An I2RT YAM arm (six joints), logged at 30 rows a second.
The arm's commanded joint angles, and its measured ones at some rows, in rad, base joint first. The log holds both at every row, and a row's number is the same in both.
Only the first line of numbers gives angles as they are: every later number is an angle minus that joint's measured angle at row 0.
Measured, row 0: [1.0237 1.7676 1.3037 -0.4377 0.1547 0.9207]
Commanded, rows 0 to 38: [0.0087 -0.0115 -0.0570 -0.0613 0.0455 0.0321]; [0.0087 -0.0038 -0.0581 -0.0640 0.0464 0.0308]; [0.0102 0.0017 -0.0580 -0.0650 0.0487 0.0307]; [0.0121 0.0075 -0.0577 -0.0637 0.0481 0.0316]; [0.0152 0.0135 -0.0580 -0.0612 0.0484 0.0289]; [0.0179 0.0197 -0.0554 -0.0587 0.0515 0.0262]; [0.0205 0.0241 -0.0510 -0.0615 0.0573 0.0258]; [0.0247 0.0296 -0.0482 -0.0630 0.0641 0.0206]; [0.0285 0.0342 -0.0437 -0.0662 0.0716 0.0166]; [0.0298 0.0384 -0.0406 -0.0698 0.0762 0.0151]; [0.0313 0.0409 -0.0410 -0.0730 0.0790 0.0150]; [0.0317 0.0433 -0.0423 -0.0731 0.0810 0.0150]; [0.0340 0.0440 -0.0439 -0.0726 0.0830 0.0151]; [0.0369 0.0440 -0.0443 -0.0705 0.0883 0.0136]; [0.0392 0.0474 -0.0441 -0.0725 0.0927 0.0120]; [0.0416 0.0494 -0.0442 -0.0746 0.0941 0.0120]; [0.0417 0.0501 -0.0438 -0.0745 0.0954 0.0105]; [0.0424 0.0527 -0.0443 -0.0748 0.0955 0.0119]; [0.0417 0.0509 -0.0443 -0.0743 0.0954 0.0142]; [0.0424 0.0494 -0.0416 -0.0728 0.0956 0.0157]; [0.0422 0.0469 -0.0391 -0.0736 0.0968 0.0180]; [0.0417 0.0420 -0.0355 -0.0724 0.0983 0.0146]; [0.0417 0.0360 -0.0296 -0.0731 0.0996 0.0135]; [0.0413 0.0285 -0.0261 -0.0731 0.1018 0.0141]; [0.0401 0.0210 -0.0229 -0.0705 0.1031 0.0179]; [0.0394 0.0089 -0.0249 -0.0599 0.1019 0.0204]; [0.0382 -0.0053 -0.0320 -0.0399 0.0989 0.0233]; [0.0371 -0.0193 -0.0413 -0.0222 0.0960 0.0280]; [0.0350 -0.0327 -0.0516 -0.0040 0.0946 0.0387]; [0.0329 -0.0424 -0.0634 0.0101 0.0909 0.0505]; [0.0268 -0.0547 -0.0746 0.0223 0.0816 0.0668]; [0.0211 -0.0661 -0.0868 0.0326 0.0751 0.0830]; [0.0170 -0.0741 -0.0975 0.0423 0.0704 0.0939]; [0.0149 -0.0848 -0.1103 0.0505 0.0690 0.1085]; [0.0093 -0.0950 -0.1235 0.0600 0.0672 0.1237]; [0.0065 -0.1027 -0.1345 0.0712 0.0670 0.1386]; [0.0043 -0.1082 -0.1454 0.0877 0.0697 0.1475]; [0.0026 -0.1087 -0.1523 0.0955 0.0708 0.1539]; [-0.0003 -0.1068 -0.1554 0.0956 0.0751 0.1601]
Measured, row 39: [0.0194 -0.0817 -0.1320 0.1033 0.0336 0.0976]
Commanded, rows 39 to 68: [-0.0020 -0.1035 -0.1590 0.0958 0.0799 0.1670]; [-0.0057 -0.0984 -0.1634 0.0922 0.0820 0.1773]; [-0.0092 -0.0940 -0.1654 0.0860 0.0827 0.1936]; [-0.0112 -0.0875 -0.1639 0.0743 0.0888 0.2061]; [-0.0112 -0.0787 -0.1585 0.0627 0.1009 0.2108]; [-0.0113 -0.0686 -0.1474 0.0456 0.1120 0.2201]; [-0.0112 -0.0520 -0.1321 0.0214 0.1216 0.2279]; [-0.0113 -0.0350 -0.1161 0.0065 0.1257 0.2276]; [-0.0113 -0.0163 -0.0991 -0.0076 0.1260 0.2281]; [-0.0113 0.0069 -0.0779 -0.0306 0.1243 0.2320]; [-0.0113 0.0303 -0.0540 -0.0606 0.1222 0.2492]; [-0.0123 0.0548 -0.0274 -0.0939 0.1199 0.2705]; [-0.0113 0.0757 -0.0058 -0.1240 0.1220 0.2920]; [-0.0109 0.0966 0.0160 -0.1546 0.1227 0.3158]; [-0.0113 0.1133 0.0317 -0.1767 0.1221 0.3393]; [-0.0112 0.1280 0.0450 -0.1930 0.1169 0.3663]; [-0.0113 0.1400 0.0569 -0.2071 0.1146 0.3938]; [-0.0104 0.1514 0.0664 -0.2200 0.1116 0.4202]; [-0.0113 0.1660 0.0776 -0.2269 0.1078 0.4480]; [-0.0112 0.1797 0.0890 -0.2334 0.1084 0.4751]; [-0.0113 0.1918 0.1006 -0.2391 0.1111 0.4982]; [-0.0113 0.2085 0.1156 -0.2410 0.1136 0.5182]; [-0.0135 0.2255 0.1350 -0.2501 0.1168 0.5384]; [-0.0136 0.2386 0.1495 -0.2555 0.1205 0.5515]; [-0.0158 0.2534 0.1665 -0.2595 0.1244 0.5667]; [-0.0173 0.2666 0.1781 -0.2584 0.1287 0.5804]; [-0.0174 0.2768 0.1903 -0.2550 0.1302 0.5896]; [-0.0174 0.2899 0.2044 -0.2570 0.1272 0.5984]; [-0.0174 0.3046 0.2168 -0.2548 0.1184 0.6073]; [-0.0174 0.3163 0.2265 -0.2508 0.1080 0.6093]
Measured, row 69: [0.0095 0.2151 0.2209 -0.2930 0.1484 0.4204]
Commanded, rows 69 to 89: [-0.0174 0.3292 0.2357 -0.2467 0.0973 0.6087]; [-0.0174 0.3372 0.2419 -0.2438 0.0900 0.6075]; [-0.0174 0.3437 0.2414 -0.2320 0.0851 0.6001]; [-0.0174 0.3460 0.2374 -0.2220 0.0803 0.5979]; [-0.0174 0.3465 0.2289 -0.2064 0.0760 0.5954]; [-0.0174 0.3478 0.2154 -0.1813 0.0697 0.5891]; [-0.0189 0.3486 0.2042 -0.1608 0.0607 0.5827]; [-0.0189 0.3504 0.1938 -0.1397 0.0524 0.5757]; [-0.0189 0.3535 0.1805 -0.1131 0.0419 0.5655]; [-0.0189 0.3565 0.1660 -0.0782 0.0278 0.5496]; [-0.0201 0.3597 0.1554 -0.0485 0.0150 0.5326]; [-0.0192 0.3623 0.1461 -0.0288 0.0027 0.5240]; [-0.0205 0.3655 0.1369 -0.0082 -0.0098 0.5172]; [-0.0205 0.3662 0.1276 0.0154 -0.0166 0.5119]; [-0.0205 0.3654 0.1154 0.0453 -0.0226 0.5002]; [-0.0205 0.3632 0.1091 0.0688 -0.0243 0.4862]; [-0.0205 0.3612 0.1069 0.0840 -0.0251 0.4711]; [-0.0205 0.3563 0.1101 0.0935 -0.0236 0.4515]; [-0.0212 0.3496 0.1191 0.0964 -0.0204 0.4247]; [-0.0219 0.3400 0.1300 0.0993 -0.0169 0.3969]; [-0.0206 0.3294 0.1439 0.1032 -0.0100 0.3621]
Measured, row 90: [-0.0218 0.2819 0.1511 0.0721 0.1293 0.4154]
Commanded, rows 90 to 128: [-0.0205 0.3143 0.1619 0.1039 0.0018 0.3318]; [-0.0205 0.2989 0.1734 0.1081 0.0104 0.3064]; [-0.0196 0.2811 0.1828 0.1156 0.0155 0.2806]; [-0.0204 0.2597 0.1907 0.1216 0.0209 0.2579]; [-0.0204 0.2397 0.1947 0.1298 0.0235 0.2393]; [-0.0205 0.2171 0.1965 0.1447 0.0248 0.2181]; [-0.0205 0.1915 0.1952 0.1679 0.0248 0.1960]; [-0.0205 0.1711 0.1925 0.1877 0.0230 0.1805]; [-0.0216 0.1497 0.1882 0.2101 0.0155 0.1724]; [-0.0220 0.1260 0.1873 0.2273 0.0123 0.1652]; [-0.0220 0.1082 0.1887 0.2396 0.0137 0.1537]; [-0.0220 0.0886 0.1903 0.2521 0.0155 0.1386]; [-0.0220 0.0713 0.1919 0.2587 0.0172 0.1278]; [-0.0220 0.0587 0.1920 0.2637 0.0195 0.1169]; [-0.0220 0.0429 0.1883 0.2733 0.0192 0.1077]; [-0.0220 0.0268 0.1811 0.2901 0.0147 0.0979]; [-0.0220 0.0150 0.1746 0.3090 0.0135 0.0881]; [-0.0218 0.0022 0.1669 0.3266 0.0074 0.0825]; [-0.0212 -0.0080 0.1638 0.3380 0.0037 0.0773]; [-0.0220 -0.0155 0.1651 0.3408 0.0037 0.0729]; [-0.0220 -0.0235 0.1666 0.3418 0.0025 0.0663]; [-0.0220 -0.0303 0.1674 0.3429 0.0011 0.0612]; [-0.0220 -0.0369 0.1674 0.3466 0.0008 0.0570]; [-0.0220 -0.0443 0.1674 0.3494 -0.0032 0.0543]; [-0.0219 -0.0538 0.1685 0.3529 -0.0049 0.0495]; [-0.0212 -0.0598 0.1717 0.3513 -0.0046 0.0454]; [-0.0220 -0.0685 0.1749 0.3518 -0.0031 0.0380]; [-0.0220 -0.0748 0.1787 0.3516 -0.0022 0.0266]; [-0.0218 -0.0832 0.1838 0.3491 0.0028 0.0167]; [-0.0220 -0.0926 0.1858 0.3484 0.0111 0.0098]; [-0.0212 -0.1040 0.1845 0.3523 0.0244 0.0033]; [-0.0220 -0.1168 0.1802 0.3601 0.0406 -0.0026]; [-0.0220 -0.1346 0.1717 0.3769 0.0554 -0.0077]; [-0.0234 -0.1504 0.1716 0.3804 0.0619 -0.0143]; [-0.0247 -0.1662 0.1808 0.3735 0.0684 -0.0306]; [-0.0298 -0.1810 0.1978 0.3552 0.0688 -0.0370]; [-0.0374 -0.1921 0.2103 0.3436 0.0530 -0.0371]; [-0.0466 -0.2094 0.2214 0.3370 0.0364 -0.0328]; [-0.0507 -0.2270 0.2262 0.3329 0.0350 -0.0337]
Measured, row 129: [-0.0321 -0.1431 0.1728 0.3048 0.0133 -0.0084]
